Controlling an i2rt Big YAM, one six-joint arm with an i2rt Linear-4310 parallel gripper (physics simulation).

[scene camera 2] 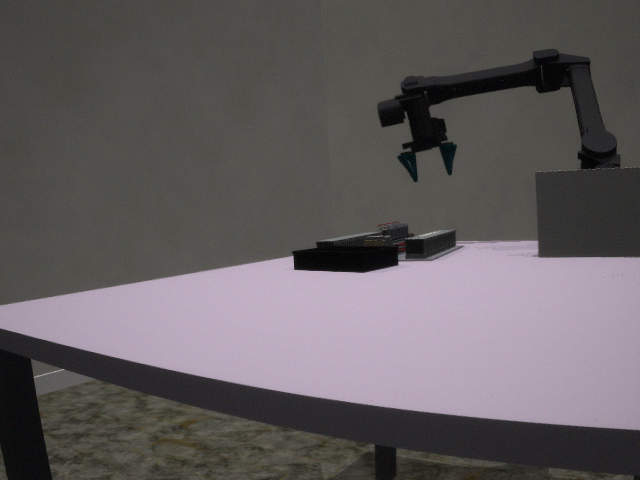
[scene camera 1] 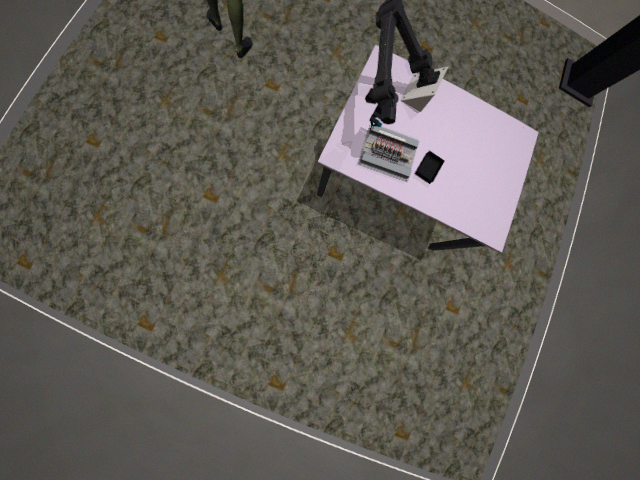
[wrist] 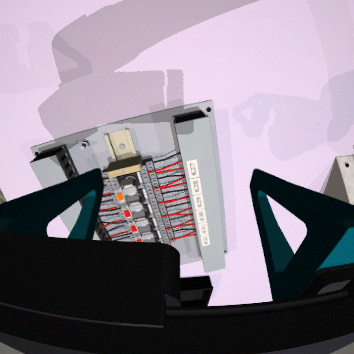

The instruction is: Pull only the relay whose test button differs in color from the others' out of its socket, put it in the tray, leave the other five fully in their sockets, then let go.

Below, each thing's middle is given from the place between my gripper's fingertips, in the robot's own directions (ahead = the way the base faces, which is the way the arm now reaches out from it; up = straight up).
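Grey panel [wrist: 153, 134] at present 50 mm ahead of my hand, 160 mm to the left of it and 170 mm below it.
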